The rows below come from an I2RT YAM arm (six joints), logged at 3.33 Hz.
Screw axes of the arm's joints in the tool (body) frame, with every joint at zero. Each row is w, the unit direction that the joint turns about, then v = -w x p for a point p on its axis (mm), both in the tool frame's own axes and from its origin. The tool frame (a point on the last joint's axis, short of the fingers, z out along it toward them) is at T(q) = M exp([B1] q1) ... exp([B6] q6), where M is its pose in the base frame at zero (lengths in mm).
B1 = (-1, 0, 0, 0, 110.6, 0)
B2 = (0, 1, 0, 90.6, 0, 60)
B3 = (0, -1, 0, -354.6, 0, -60)
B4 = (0, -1, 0, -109.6, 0, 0)
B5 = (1, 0, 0, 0, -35.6, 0)
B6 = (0, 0, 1, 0, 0, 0)
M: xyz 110.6 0 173.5 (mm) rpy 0 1.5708 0 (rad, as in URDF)
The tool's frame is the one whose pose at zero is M.
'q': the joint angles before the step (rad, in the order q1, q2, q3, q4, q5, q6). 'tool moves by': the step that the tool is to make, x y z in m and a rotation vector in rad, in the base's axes. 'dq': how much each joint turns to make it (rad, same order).
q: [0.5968 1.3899 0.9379 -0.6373 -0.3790 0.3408]
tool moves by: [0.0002 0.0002 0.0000 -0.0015 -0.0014 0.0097]
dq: [-0.0001 0.0024 0.0025 -0.0037 -0.0027 -0.0104]
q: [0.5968 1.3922 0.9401 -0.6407 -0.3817 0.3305]
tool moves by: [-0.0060 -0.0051 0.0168 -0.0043 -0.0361 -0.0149]
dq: [0.0003 -0.0540 0.0209 -0.0466 0.0282 0.0023]
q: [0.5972 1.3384 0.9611 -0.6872 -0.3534 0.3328]
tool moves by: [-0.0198 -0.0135 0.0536 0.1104 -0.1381 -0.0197]
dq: [-0.0002 -0.1668 0.0560 -0.0377 -0.0003 0.0254]
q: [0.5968 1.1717 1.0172 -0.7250 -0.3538 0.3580]
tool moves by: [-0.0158 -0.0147 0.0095 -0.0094 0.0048 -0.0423]
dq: [-0.0115 -0.0801 -0.0048 -0.0772 0.0235 0.0217]
